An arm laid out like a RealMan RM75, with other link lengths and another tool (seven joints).
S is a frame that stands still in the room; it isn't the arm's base.
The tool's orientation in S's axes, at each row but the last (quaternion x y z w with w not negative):
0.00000 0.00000 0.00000 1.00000
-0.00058 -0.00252 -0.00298 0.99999
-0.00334 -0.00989 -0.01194 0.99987
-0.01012 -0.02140 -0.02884 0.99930
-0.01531 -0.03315 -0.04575 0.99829
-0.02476 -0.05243 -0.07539 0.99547
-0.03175 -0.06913 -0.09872 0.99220
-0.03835 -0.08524 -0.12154 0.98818
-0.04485 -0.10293 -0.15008 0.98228
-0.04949 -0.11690 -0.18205 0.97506
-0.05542 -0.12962 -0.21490 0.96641
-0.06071 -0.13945 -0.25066 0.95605
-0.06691 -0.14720 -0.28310 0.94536
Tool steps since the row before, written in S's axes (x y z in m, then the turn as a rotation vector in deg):
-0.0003 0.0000 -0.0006 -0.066 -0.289 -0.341
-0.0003 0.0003 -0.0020 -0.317 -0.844 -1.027
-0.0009 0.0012 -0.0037 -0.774 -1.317 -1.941
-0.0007 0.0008 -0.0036 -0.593 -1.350 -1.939
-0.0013 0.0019 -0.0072 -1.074 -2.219 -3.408
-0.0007 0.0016 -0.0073 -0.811 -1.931 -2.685
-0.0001 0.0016 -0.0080 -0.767 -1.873 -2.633
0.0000 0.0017 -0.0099 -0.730 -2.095 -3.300
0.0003 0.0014 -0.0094 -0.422 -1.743 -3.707
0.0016 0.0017 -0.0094 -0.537 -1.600 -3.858
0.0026 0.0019 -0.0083 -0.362 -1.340 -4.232
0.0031 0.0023 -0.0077 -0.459 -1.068 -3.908
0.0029 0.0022 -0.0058 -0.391 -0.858 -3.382
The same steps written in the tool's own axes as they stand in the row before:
-0.0003 0.0000 -0.0006 -0.066 -0.289 -0.341
-0.0003 0.0003 -0.0020 -0.317 -0.845 -1.026
-0.0010 0.0012 -0.0037 -0.781 -1.323 -1.934
-0.0009 0.0008 -0.0035 -0.598 -1.345 -1.941
-0.0019 0.0020 -0.0070 -1.097 -2.214 -3.404
-0.0017 0.0018 -0.0071 -0.803 -1.919 -2.696
-0.0016 0.0019 -0.0078 -0.764 -1.856 -2.646
-0.0022 0.0022 -0.0096 -0.795 -2.025 -3.328
-0.0021 0.0020 -0.0091 -0.696 -1.574 -3.741
-0.0014 0.0027 -0.0092 -0.886 -1.475 -3.843
-0.0008 0.0033 -0.0083 -0.940 -1.146 -4.200
-0.0008 0.0039 -0.0076 -1.051 -0.973 -3.817
-0.0007 0.0037 -0.0057 -0.938 -0.784 -3.291

